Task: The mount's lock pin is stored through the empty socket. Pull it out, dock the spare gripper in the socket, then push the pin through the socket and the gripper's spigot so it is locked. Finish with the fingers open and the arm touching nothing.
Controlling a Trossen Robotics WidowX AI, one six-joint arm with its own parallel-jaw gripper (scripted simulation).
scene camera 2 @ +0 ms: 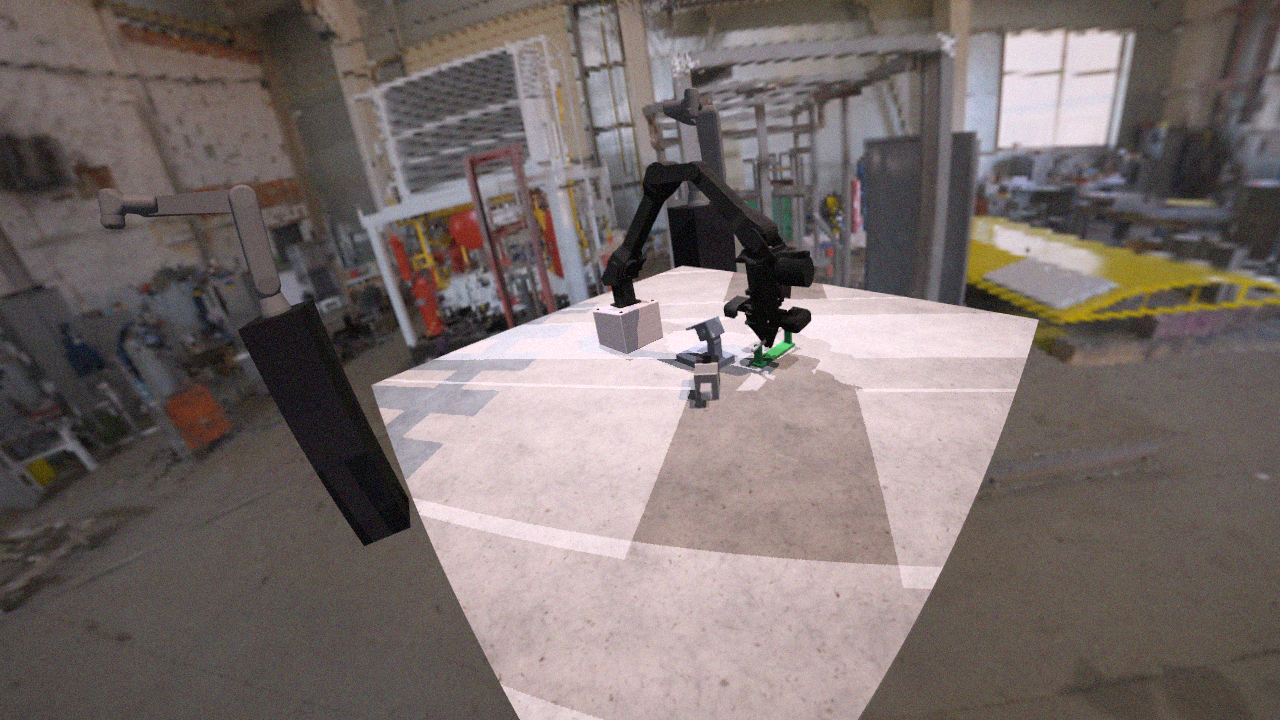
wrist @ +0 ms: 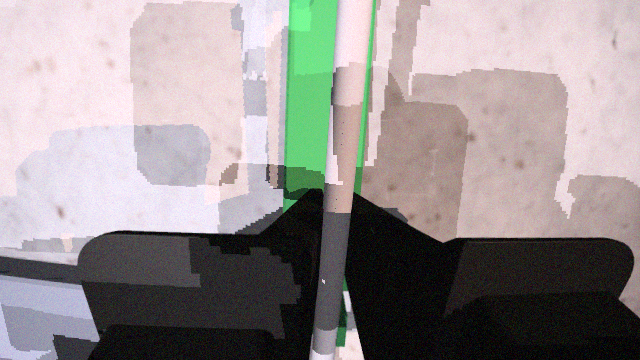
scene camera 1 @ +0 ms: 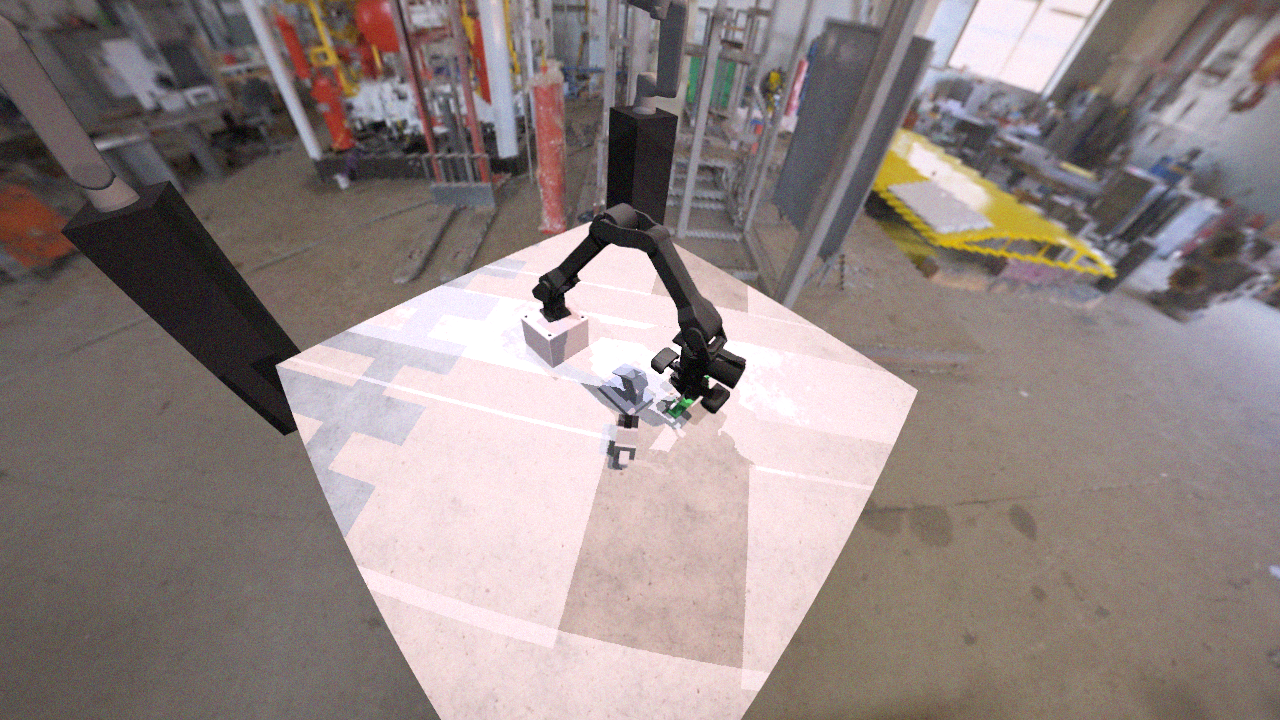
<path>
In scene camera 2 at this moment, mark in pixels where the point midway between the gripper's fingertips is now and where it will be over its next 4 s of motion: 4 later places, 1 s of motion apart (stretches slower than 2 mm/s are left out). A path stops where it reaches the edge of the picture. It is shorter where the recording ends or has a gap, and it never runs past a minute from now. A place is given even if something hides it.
The gripper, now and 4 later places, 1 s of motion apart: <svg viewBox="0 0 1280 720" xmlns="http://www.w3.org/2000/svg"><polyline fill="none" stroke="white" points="769,347 769,348 768,349 762,334 753,308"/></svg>
</path>
